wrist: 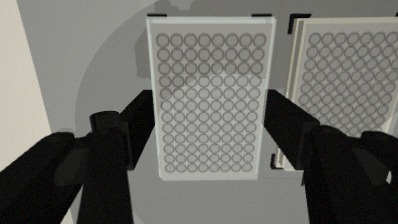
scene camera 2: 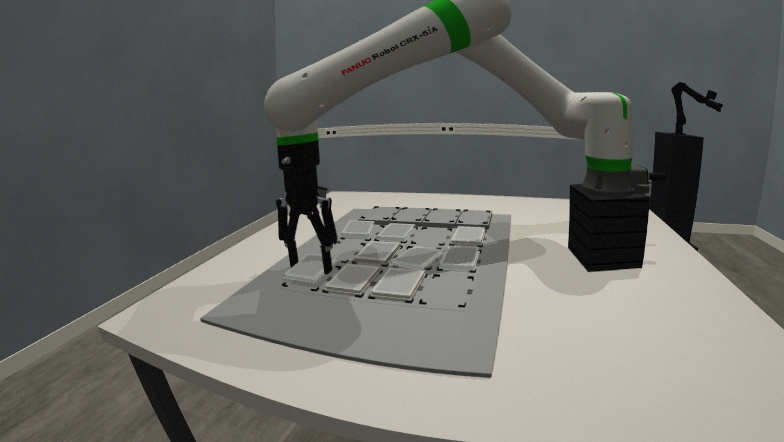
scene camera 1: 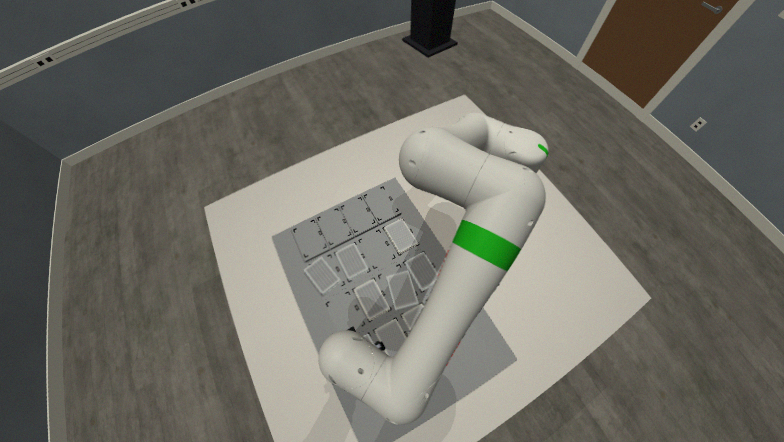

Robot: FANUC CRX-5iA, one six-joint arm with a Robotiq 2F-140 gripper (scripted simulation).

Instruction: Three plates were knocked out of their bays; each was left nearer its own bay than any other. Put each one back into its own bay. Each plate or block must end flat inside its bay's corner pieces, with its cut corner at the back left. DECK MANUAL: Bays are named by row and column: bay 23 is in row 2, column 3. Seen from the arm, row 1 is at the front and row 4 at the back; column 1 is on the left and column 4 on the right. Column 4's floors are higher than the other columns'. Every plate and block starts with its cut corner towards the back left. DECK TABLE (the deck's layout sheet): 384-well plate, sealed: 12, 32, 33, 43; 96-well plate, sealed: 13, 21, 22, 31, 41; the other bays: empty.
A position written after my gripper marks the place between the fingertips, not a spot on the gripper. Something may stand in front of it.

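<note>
You can see my gripper [scene camera 2: 311,269] from the scene, and the wrist view has the gripper [wrist: 208,106] in it as well.
</note>
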